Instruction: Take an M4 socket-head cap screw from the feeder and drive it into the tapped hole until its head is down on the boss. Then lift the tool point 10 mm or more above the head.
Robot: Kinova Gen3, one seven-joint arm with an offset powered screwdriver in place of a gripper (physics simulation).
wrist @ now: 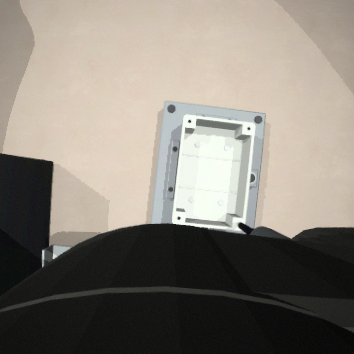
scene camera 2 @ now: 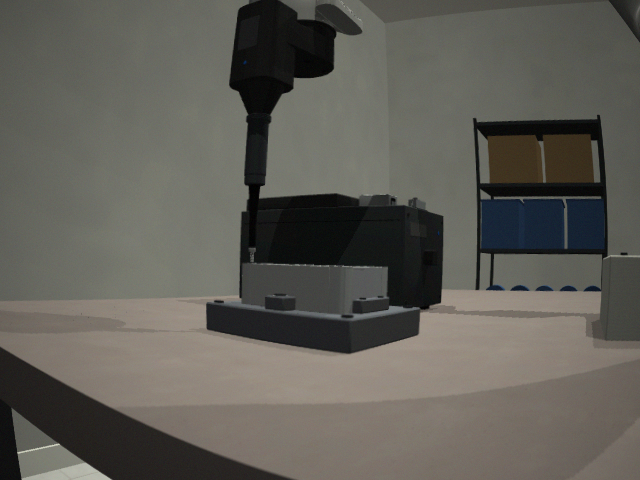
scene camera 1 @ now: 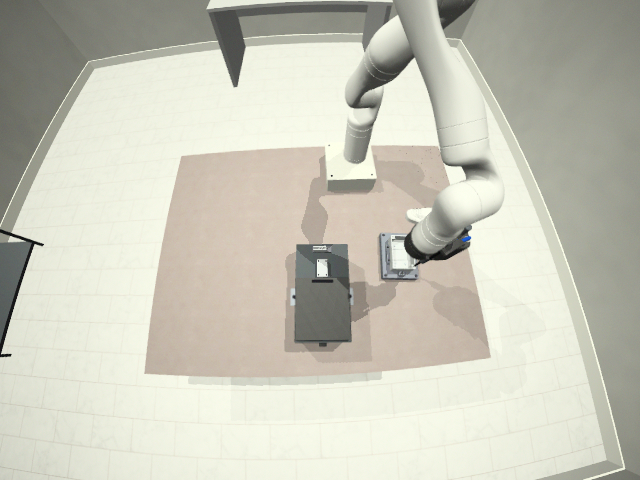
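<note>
My screwdriver (scene camera 1: 416,264) (scene camera 2: 252,249) (wrist: 243,227) points straight down over one corner of the light grey, open-topped housing (scene camera 1: 402,254) (scene camera 2: 289,284) (wrist: 210,167). A small silver socket-head screw (scene camera 2: 252,255) sits upright on the bit, its lower end at the level of the housing's top rim. Whether it touches the boss or has entered the hole cannot be told; the tapped hole under it is hidden. The other corner bosses show dark holes in the wrist view. The dark box-shaped feeder (scene camera 1: 323,312) (scene camera 2: 330,237) (wrist: 25,200) stands apart from the housing.
The housing sits on a blue-grey fixture plate (scene camera 1: 384,258) (scene camera 2: 279,326) (wrist: 160,165) with small clamp blocks around it. The arm's pale base block (scene camera 1: 351,184) (scene camera 2: 620,299) stands on the pinkish table top (scene camera 1: 222,258) (scene camera 2: 258,377) (wrist: 100,75). A shelf rack (scene camera 2: 537,251) stands in the background.
</note>
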